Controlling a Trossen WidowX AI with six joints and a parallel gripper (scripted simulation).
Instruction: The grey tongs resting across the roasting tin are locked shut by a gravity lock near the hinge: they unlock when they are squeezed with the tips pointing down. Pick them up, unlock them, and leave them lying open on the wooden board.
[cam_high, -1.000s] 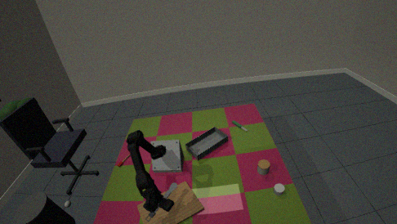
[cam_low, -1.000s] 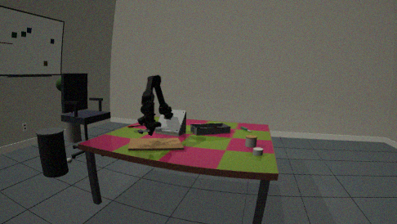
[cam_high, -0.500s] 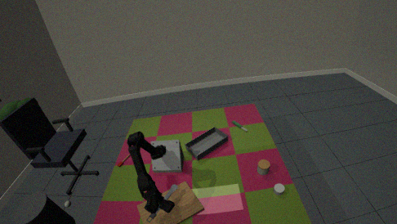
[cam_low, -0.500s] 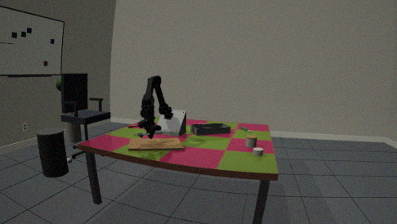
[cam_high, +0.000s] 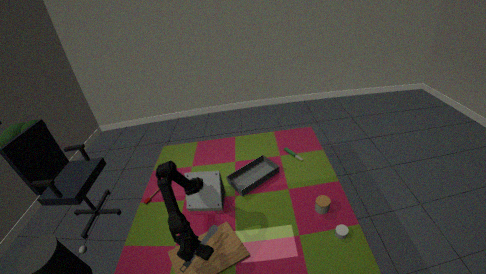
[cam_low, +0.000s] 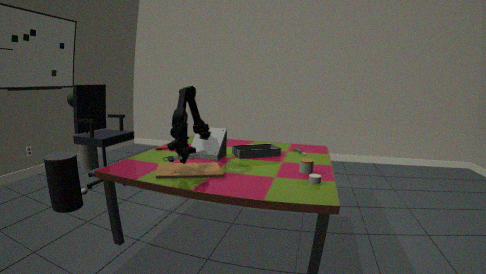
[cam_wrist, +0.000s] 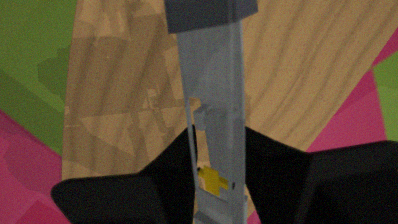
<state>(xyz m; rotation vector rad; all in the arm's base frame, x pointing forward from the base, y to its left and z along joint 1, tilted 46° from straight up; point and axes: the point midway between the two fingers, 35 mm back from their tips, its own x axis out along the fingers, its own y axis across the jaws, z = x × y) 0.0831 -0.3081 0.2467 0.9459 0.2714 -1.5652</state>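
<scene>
Now: the yellow lock piece 10 mm ahead of my gripper tip and 40 mm above it. Round my gripper tip: roasting tin (220 mm ahead, 570 mm to the left, 20 mm below); wooden board (20 mm ahead, 20 mm to the left, 40 mm below); red tool (450 mm behind, 400 mm to the left, 40 mm below).
</scene>
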